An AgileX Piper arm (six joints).
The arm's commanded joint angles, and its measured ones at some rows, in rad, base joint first. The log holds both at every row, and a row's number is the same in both.
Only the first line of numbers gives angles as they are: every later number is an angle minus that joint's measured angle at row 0.
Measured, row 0: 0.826, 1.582, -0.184, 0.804, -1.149, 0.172
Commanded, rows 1 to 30: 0.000, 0.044, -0.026, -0.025, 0.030, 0.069; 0.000, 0.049, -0.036, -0.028, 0.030, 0.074; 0.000, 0.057, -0.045, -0.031, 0.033, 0.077; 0.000, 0.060, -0.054, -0.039, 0.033, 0.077; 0.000, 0.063, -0.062, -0.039, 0.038, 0.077; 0.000, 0.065, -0.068, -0.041, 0.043, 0.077; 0.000, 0.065, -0.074, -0.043, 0.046, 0.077; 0.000, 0.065, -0.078, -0.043, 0.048, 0.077; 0.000, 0.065, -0.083, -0.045, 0.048, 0.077; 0.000, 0.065, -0.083, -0.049, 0.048, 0.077; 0.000, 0.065, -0.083, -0.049, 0.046, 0.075; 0.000, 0.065, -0.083, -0.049, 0.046, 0.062; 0.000, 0.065, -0.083, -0.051, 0.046, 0.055; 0.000, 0.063, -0.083, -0.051, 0.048, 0.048; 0.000, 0.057, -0.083, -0.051, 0.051, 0.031; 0.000, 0.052, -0.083, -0.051, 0.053, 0.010; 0.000, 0.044, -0.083, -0.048, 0.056, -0.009; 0.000, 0.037, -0.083, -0.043, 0.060, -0.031; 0.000, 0.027, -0.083, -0.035, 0.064, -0.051; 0.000, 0.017, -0.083, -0.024, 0.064, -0.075; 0.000, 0.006, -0.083, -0.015, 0.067, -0.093; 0.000, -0.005, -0.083, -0.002, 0.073, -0.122; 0.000, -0.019, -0.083, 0.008, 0.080, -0.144; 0.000, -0.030, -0.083, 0.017, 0.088, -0.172; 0.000, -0.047, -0.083, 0.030, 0.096, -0.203; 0.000, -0.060, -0.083, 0.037, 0.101, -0.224; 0.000, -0.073, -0.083, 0.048, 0.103, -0.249; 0.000, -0.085, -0.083, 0.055, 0.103, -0.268; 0.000, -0.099, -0.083, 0.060, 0.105, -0.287; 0.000, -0.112, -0.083, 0.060, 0.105, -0.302
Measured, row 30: 0.000, -0.066, -0.082, 0.034, 0.082, -0.211
